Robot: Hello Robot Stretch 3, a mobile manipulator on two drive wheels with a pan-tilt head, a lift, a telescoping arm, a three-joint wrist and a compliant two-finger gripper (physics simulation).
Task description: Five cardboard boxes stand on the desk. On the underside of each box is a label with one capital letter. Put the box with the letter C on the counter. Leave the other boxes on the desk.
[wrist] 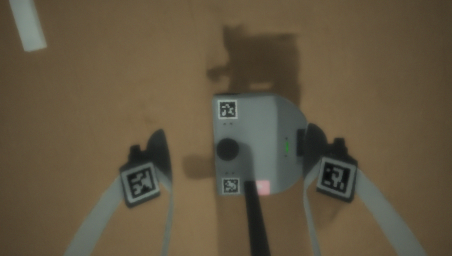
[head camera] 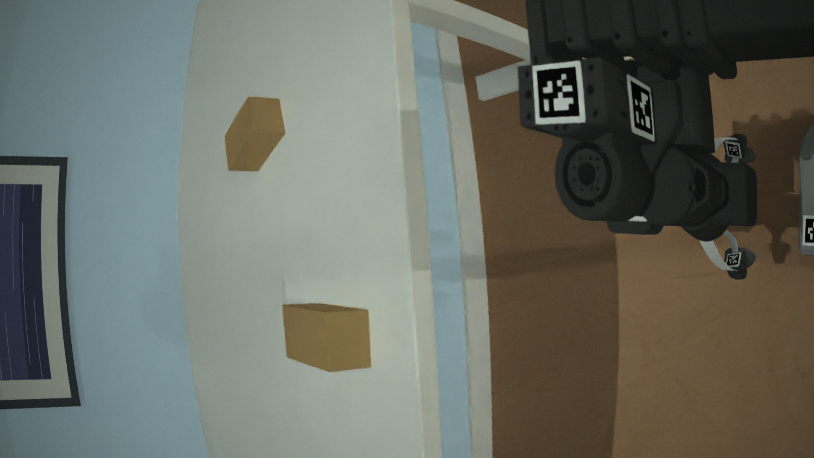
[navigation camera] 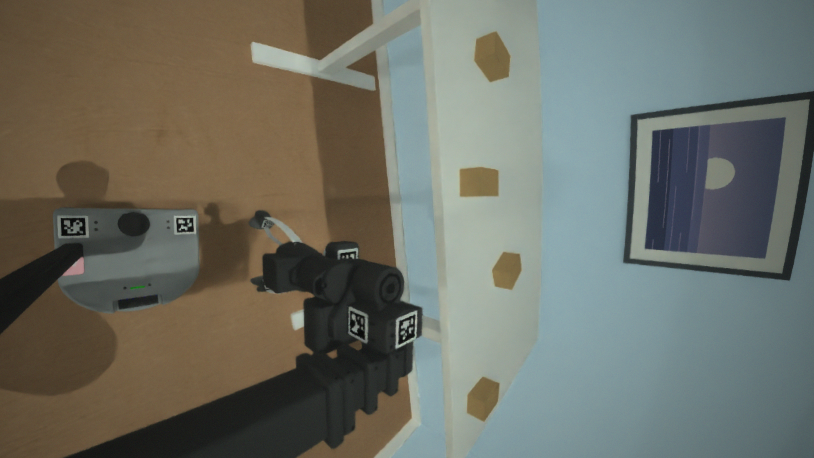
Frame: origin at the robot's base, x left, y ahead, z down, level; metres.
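Seen in the pictures: gripper, between the fingertips: (wrist: 235, 145) (navigation camera: 258, 250); robot's base, origin of its link: (wrist: 229, 136) (navigation camera: 134, 222).
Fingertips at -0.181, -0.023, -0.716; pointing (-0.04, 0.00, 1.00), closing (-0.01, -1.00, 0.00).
Observation:
Offsets run from my fingertips to a thing's top centre, as dx, dy, dz. Level surfaces: height alone.
Tan cardboard boxes stand on the white desk @(dz -0.234) (head camera: 301, 227) (navigation camera: 483, 336). In the head view, one box @(-0.573, -0.080, -0.284) (head camera: 254, 135) (navigation camera: 506, 270) stands toward the wall side and another box @(-0.372, +0.147, -0.284) (head camera: 327, 338) (navigation camera: 479, 182) stands nearer the front edge. The navigation view also shows a box @(-0.429, +0.457, -0.284) (navigation camera: 492, 56) at the top and a box @(-0.465, -0.422, -0.284) (navigation camera: 483, 398) at the bottom. No letters show; the undersides are hidden. The counter does not show in these views. My gripper (head camera: 745, 206) (navigation camera: 260, 251) (wrist: 235, 145) is open and empty, over the floor in front of the desk, pointing back toward my base.
My grey base (navigation camera: 170, 256) (wrist: 265, 120) is on the brown floor @(dz +0.716) (navigation camera: 199, 113). My black arm (head camera: 762, 28) (navigation camera: 227, 410) is partly extended toward the desk, with the wrist near its front edge. A white desk leg (navigation camera: 284, 60) reaches out over the floor. A framed picture (navigation camera: 740, 210) hangs on the blue wall.

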